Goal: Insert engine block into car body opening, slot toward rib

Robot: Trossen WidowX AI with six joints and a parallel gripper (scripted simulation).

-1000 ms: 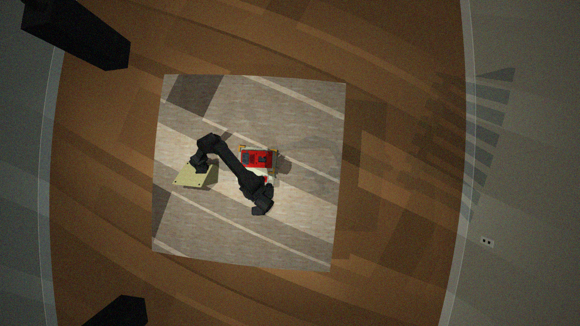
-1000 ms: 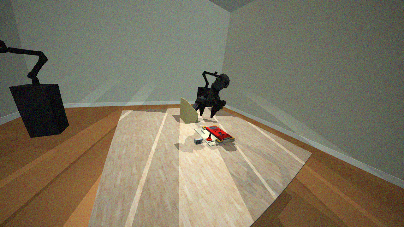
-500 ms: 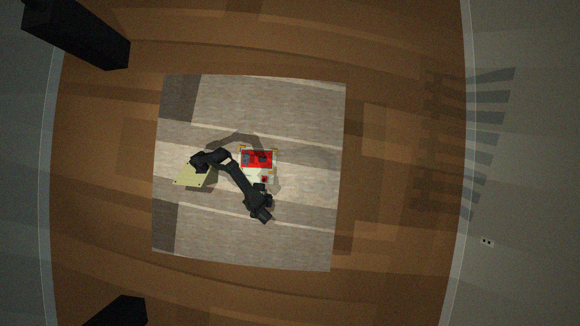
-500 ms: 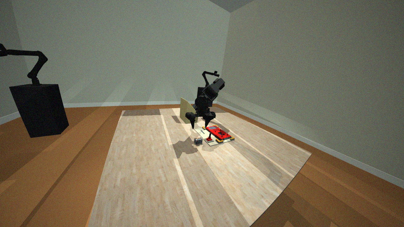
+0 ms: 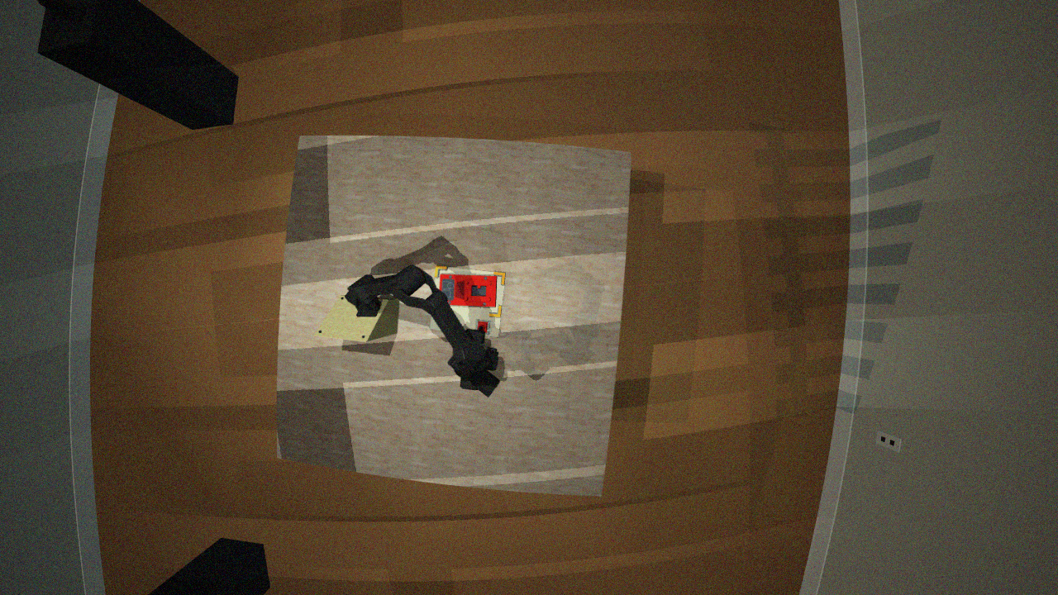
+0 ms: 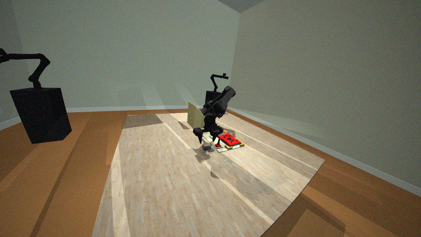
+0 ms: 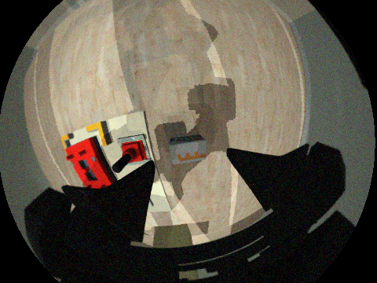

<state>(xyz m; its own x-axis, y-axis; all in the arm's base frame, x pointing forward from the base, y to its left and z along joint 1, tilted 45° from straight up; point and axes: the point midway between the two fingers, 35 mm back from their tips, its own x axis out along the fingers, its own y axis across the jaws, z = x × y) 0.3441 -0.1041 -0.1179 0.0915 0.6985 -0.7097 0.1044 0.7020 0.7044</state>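
Now: the engine block 4 cm below my gripper tip.
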